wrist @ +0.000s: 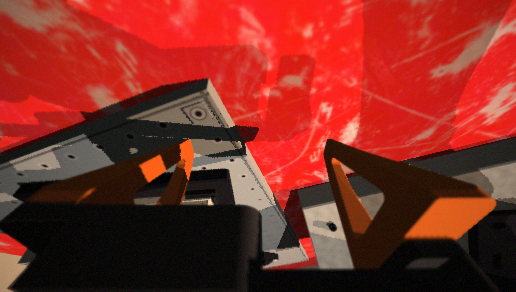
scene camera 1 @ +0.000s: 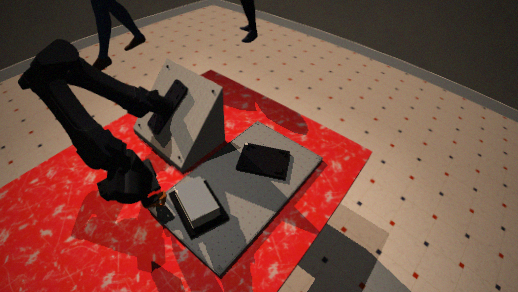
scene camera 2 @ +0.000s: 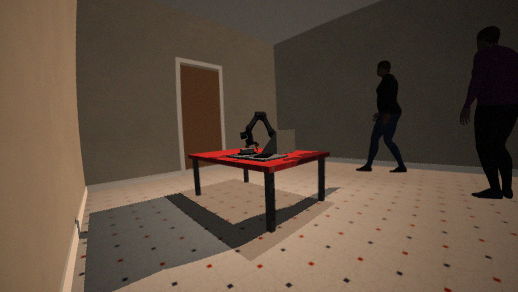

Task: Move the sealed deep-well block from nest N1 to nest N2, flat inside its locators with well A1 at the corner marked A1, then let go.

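Frame: origin at the arm's base, x ahead, y left, z up, level; millimetres.
Seen in the pictures: gripper, fingertip midpoint: (wrist: 258, 146) (scene camera 1: 156, 192); arm's base, link origin: (scene camera 1: 167, 107) (scene camera 2: 279, 140).
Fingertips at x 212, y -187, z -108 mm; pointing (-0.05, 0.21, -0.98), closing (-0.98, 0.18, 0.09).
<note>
Offsets run from my fingertips to a thing's middle. Level surfaces: height alone.
The pale grey deep-well block @(dz +28, dx +121, dy +68 mm) (scene camera 1: 199, 199) (scene camera 2: 247, 150) sits in a black nest (scene camera 1: 224, 218) (wrist: 222, 185) on the perforated grey plate (scene camera 1: 270, 134) (wrist: 255, 200). In the wrist view a thin bright strip of the block shows behind the left finger. A second black nest @(dz +4, dx +122, dy +339 mm) (scene camera 1: 263, 161) (scene camera 2: 264, 156) stands empty on the plate. The nest labels and the A1 marks are too small to read. My gripper (scene camera 1: 160, 199) (scene camera 2: 257, 146) (wrist: 258, 146) is open and empty, with orange fingers, beside the block at the plate's edge. The gap between its fingertips shows red table.
A grey wedge-shaped stand (scene camera 1: 207, 127) (scene camera 2: 286, 141) (wrist: 325, 245) carries the arm's base and rises beside the plate. The red table @(dz -18 mm) (scene camera 1: 330, 142) (scene camera 2: 300, 154) lies beneath. Two people (scene camera 2: 387, 100) (scene camera 2: 495, 110) stand on the floor away from the table.
</note>
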